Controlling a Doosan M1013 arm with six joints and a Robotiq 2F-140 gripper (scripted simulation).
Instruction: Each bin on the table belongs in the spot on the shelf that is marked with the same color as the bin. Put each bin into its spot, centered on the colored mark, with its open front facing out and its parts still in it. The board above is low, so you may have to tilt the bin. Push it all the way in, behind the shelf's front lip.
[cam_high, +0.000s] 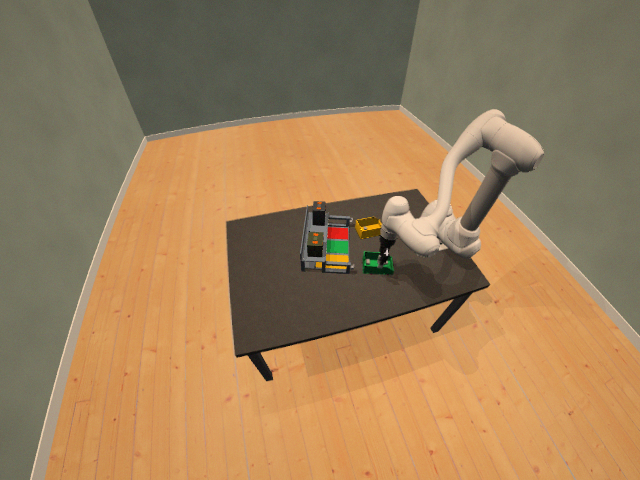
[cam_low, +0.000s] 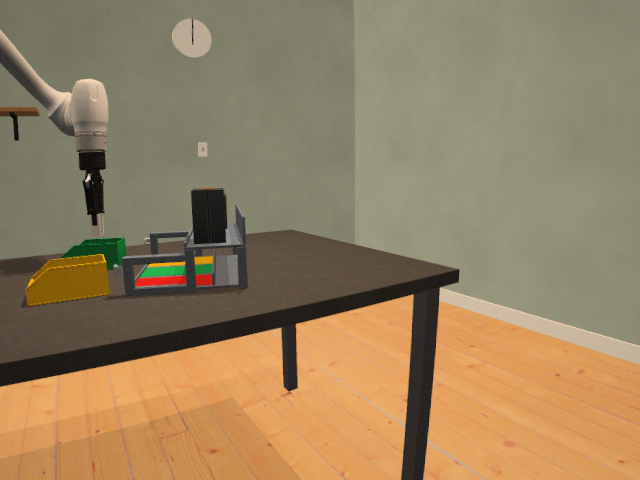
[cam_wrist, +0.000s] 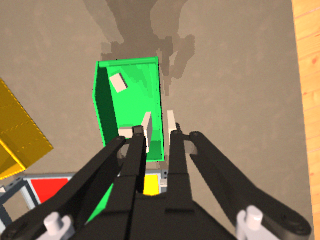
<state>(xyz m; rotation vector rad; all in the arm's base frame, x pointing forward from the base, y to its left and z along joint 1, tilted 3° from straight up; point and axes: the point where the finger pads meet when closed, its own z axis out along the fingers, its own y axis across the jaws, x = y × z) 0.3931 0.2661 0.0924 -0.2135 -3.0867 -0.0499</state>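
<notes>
Now: hand 1 cm past the green bin, 5 cm to the left of it and 8 cm above it. Round my hand: yellow bin (2 cm behind, 33 cm to the right, 8 cm below).
</notes>
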